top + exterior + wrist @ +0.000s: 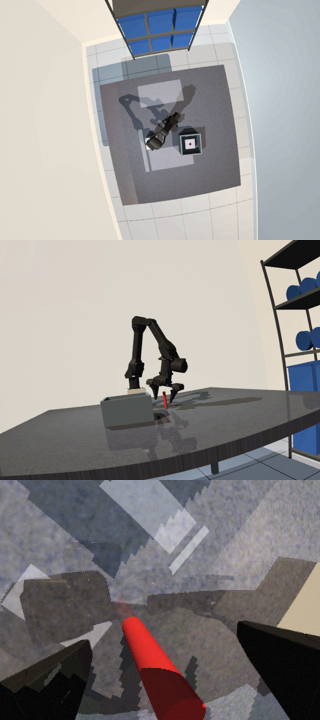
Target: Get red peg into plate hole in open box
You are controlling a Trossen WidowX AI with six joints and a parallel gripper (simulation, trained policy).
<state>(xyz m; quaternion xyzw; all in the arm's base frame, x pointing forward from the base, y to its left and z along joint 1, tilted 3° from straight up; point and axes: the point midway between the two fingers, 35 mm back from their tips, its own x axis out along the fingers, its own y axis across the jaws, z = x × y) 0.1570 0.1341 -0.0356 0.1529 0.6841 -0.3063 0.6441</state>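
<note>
My gripper tip is now 1 cm short of the red peg, 1 cm to the right of it and 1 cm below it. Round my gripper tip: plate 20 cm ahead, 17 cm to the right, 1 cm above; grey box 20 cm ahead, 17 cm to the right.
</note>
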